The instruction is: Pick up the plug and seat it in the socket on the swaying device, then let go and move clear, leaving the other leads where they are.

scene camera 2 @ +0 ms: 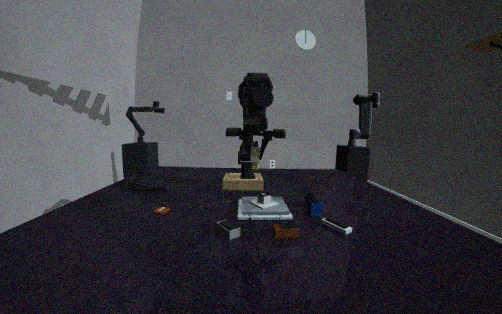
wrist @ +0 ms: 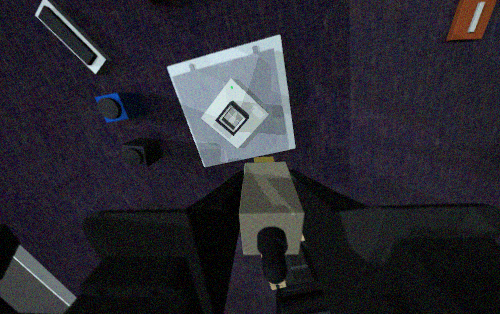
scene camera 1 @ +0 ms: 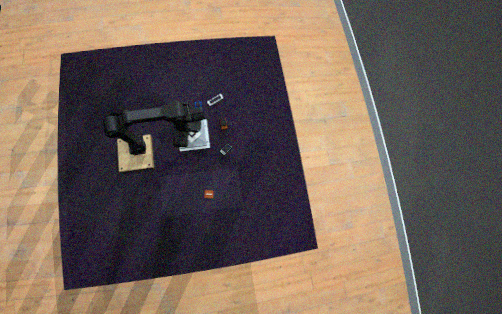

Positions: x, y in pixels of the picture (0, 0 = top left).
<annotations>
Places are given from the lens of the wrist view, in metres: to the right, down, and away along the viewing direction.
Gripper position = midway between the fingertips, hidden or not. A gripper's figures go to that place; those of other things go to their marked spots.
gripper [wrist: 266, 176]: 0.01, 0.01, 0.11
blue block [wrist: 118, 106]: -0.17, -0.07, 0.20
black block [wrist: 142, 152]: -0.16, -0.01, 0.23
socket device [wrist: 234, 108]: -0.02, -0.06, 0.20
The marked spots on the blue block and the socket device are 0.15 m apart.
</annotations>
